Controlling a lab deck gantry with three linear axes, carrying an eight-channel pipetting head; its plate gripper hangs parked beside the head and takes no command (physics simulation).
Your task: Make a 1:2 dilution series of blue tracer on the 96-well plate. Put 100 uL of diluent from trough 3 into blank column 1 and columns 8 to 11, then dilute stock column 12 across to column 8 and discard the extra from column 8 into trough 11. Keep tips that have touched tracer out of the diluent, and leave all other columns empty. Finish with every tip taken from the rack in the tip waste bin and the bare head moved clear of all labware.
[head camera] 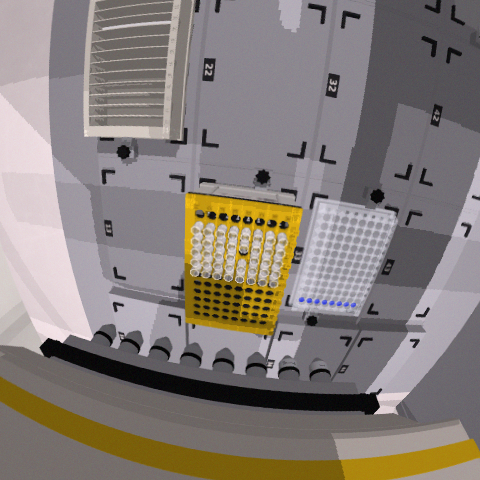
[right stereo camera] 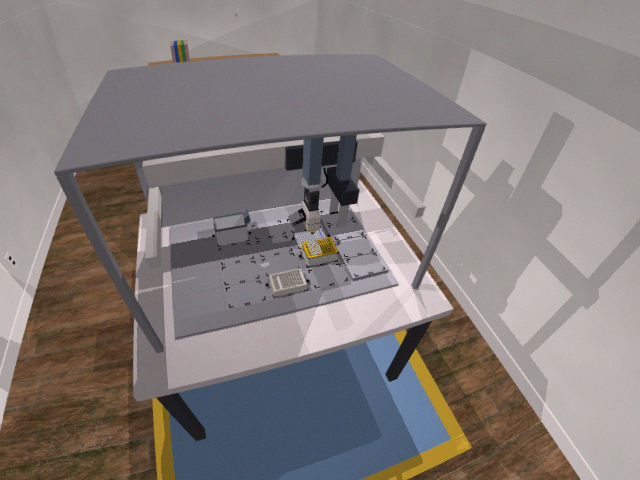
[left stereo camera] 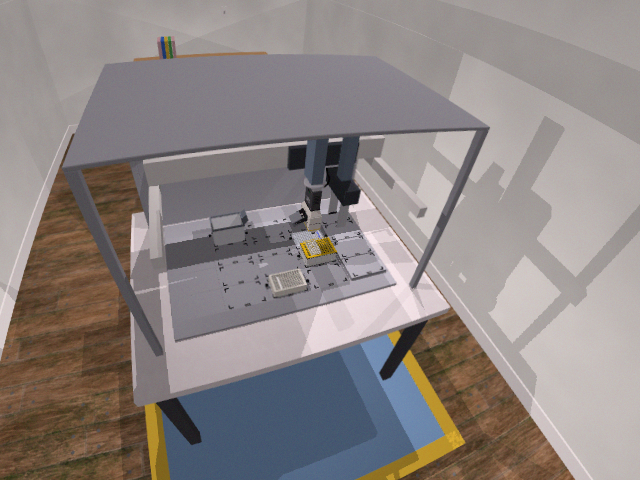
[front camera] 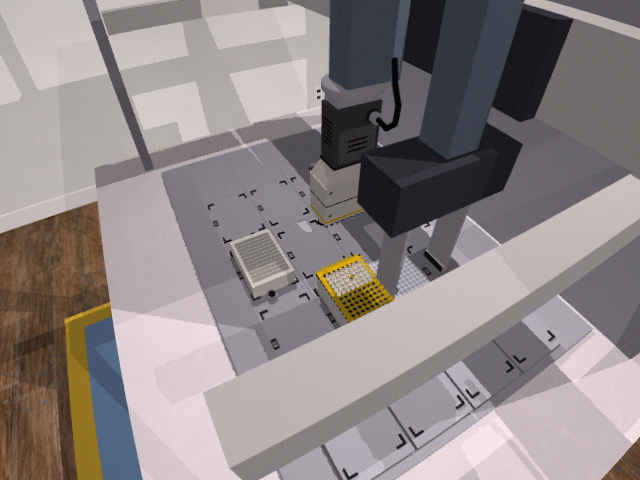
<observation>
I see a grey roof [left stereo camera: 139, 110] and a corner post [right stereo camera: 476, 134].
The grey roof also shows in the right stereo camera view [right stereo camera: 142, 113]. The corner post also shows in the left stereo camera view [left stereo camera: 479, 137].
</observation>
